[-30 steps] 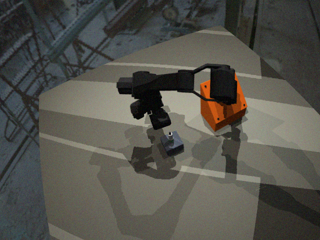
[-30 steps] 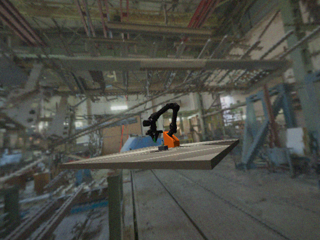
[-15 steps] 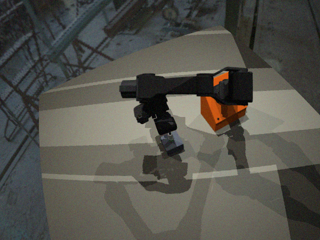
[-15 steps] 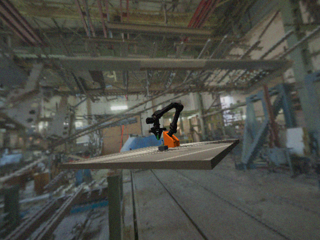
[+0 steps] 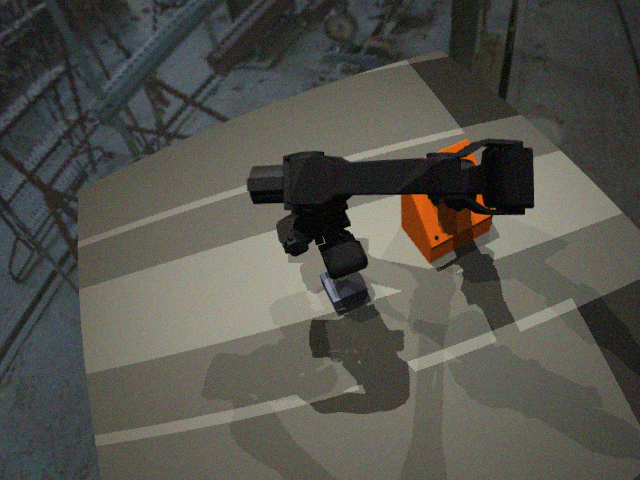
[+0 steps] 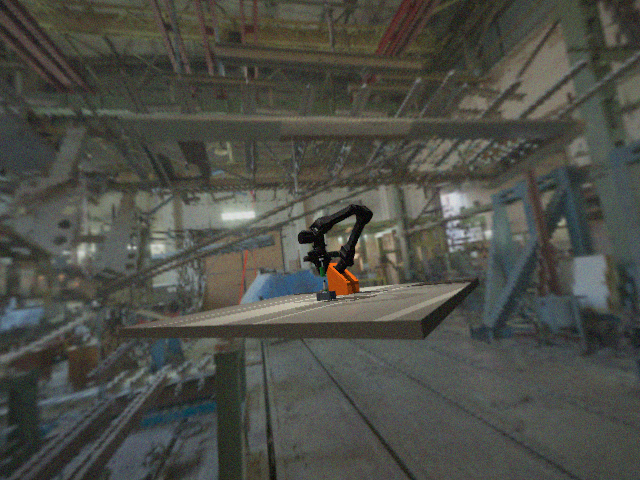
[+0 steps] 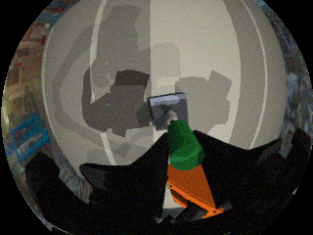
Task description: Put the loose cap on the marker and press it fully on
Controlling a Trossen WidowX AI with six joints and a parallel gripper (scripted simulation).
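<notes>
Now: the holder block 110 mm below my gripper tip. Also, from my gripper tip: marker cap 10 mm above.
</notes>
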